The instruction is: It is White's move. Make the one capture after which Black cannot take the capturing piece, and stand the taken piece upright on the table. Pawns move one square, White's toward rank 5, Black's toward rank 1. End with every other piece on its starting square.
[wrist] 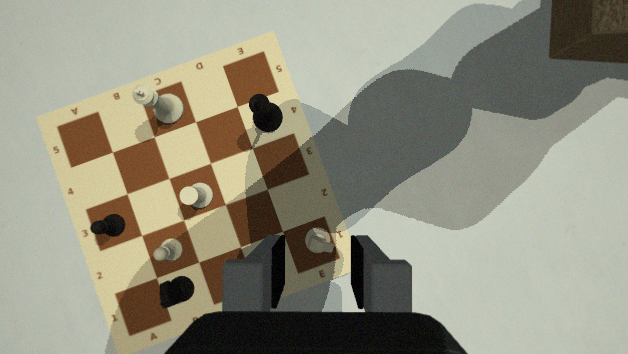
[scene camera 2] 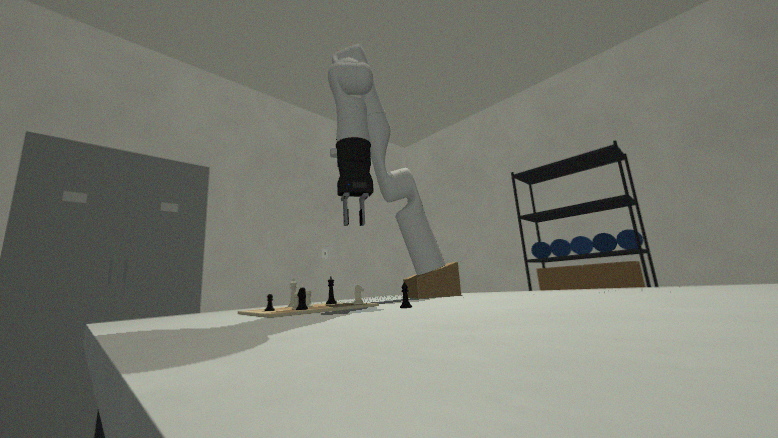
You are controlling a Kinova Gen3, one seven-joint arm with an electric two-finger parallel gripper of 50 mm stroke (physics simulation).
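Frame: origin at the arm's base, x right, y ahead, z up, level; centimetres.
Where they show: gripper, fingertip midpoint: (wrist: 317,259) (scene camera 2: 354,225); arm's base, link origin: (scene camera 2: 431,270).
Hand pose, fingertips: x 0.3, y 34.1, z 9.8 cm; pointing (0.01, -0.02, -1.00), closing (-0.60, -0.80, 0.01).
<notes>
Things, the pixels of their centre, and the offset from my fingertips. "*": a spot on its surface instead. Level surfaces: height alone.
- board, surface spot: (wrist: 64,167) * dx +17.1, dy +14.4, dz -17.0 cm
- white knight, body centre: (wrist: 318,243) (scene camera 2: 358,294) dx -1.0, dy +0.6, dz -15.1 cm
- white king, body centre: (wrist: 154,100) (scene camera 2: 293,292) dx +15.8, dy +4.2, dz -13.9 cm
- white rook, body centre: (wrist: 195,195) (scene camera 2: 307,299) dx +8.2, dy +6.4, dz -15.4 cm
- white pawn, body centre: (wrist: 165,252) (scene camera 2: 296,300) dx +5.9, dy +11.1, dz -15.5 cm
- black king, body centre: (wrist: 263,110) (scene camera 2: 331,290) dx +10.1, dy -2.2, dz -13.9 cm
- black pawn, body centre: (wrist: 104,226) (scene camera 2: 269,302) dx +10.5, dy +13.9, dz -15.5 cm
- black knight, body centre: (wrist: 173,293) (scene camera 2: 301,298) dx +2.8, dy +12.4, dz -15.1 cm
- black bishop, body centre: (scene camera 2: 405,294) dx -14.8, dy +4.0, dz -15.5 cm
- table, surface height: dz -17.7 cm
My gripper (scene camera 2: 353,217) (wrist: 317,259) is open and empty, high above the board (scene camera 2: 251,313) (wrist: 64,167), over its E1 corner. In the wrist view, a white knight (scene camera 2: 358,294) (wrist: 318,240) stands on E1, a white king (scene camera 2: 292,293) (wrist: 168,108) on C5, a white rook (wrist: 202,195) on C3 and a white pawn (wrist: 172,249) on B2. A black king (scene camera 2: 330,291) (wrist: 267,117) stands on E4, a black pawn (scene camera 2: 269,302) (wrist: 114,225) on A3 and a black knight (scene camera 2: 302,299) (wrist: 181,289) on B1. A black bishop (scene camera 2: 405,297) stands upright on the table off the board. The fingers hide part of rank 1.
The arm's wooden base (scene camera 2: 439,281) (wrist: 571,45) stands beyond the board. The arm's shadow lies across the board and the table (scene camera 2: 435,369) (wrist: 525,300). A shelf rack (scene camera 2: 577,208) with blue round things and a grey cabinet (scene camera 2: 125,228) stand in the background.
</notes>
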